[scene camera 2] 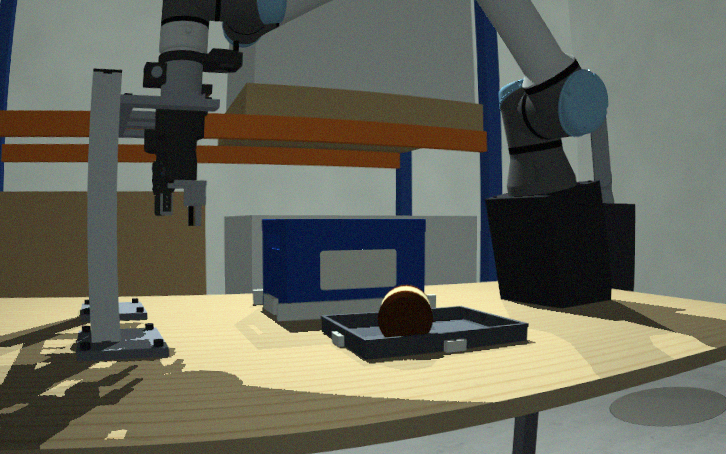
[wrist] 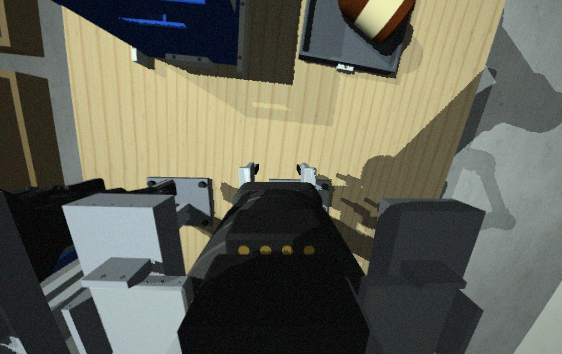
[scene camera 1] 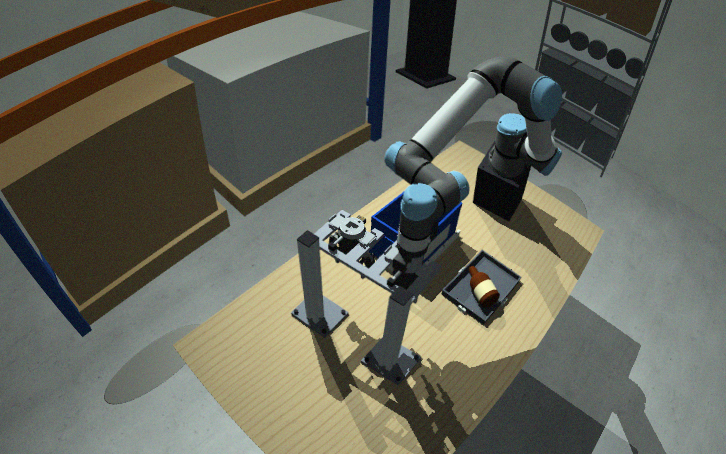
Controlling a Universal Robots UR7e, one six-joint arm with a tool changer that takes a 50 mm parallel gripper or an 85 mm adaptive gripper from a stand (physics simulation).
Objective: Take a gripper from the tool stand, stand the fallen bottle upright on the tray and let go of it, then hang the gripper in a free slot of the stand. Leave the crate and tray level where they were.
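Places are measured from the arm's base along level axes (x back, y right, z up), in centimetres.
Where they show: arm's base, origin of its link: [scene camera 2: 542, 189] [scene camera 1: 506, 162].
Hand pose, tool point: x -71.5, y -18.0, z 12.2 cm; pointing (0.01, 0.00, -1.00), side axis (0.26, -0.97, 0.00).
Note:
Things, the pixels of their top centre, and the offset from my tool point.
- brown bottle, centre of its top: [scene camera 2: 406, 285] [scene camera 1: 483, 277] dy -6.4, dx +32.9, dz -28.1 cm
- dark tray, centre of its top: [scene camera 2: 421, 320] [scene camera 1: 484, 283] dy -6.2, dx +35.4, dz -33.5 cm
- second tool, centre of its top: [scene camera 1: 353, 224] dy +17.6, dx -4.0, dz -0.1 cm
- blue crate, centre of its top: [scene camera 2: 340, 219] [scene camera 1: 419, 209] dy +24.2, dx +29.5, dz -18.5 cm
The brown bottle [scene camera 1: 486, 289] [scene camera 2: 405, 315] [wrist: 380, 15] with a cream label lies on its side in the dark tray [scene camera 1: 503, 273] [scene camera 2: 492, 337] [wrist: 325, 42], its base facing scene camera 2. The tool stand [scene camera 1: 310, 278] [scene camera 2: 104, 214] [wrist: 115, 225] has two posts and a slotted rail. The arm's wrist is down at the rail's near-end slot, directly above a black gripper [scene camera 2: 179, 210] [wrist: 278, 172]. Its two fingers are apart with a gap between them, high above the table. Whether it is locked to the arm cannot be told. The stand largely hides it in scene camera 1.
A second tool [scene camera 1: 352, 227] hangs in the stand's far slot, with a slot between the two. The blue crate [scene camera 1: 389, 215] [scene camera 2: 294, 267] [wrist: 200, 45] stands behind the tray, beside the stand. The arm's black pedestal [scene camera 1: 500, 187] [scene camera 2: 551, 251] is at the table's far end.

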